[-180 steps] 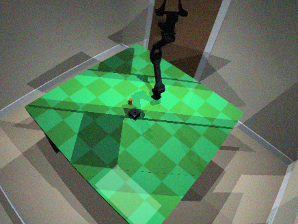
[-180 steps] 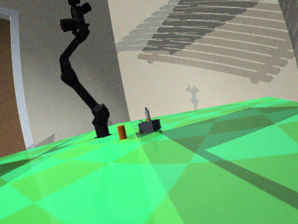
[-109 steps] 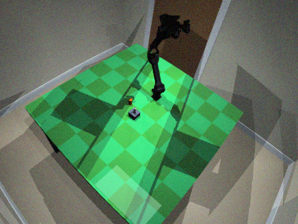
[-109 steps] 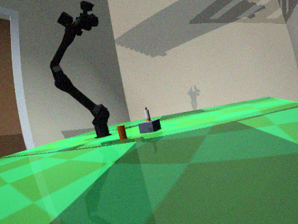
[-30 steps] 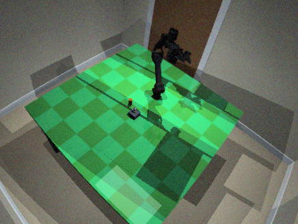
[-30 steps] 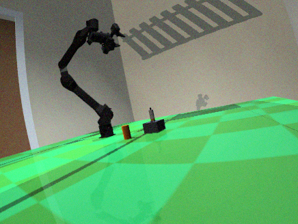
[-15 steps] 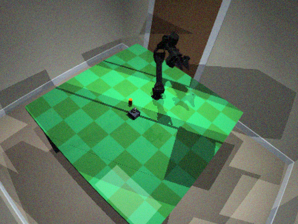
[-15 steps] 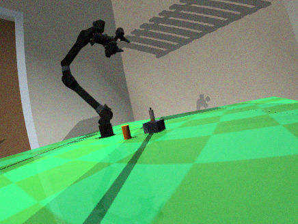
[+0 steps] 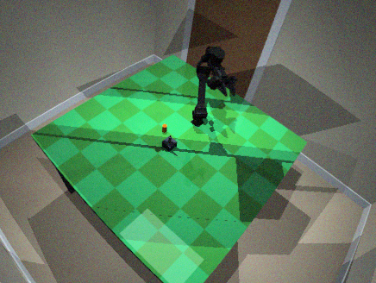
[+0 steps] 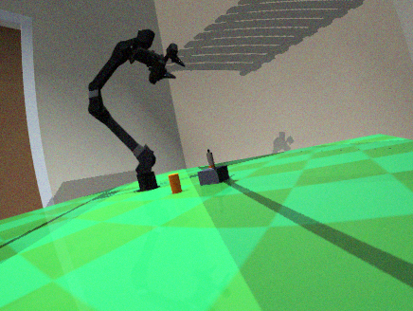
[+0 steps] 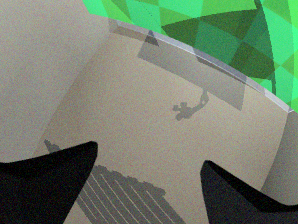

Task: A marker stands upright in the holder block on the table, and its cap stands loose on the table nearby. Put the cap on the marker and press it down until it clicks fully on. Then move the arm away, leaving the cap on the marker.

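Right now the orange cap is 110 mm ahead of my gripper tip, 300 mm to the right of it and 410 mm below it. The rest, counted from my gripper tip: dark holder block: 170 mm ahead, 200 mm to the right, 420 mm below.
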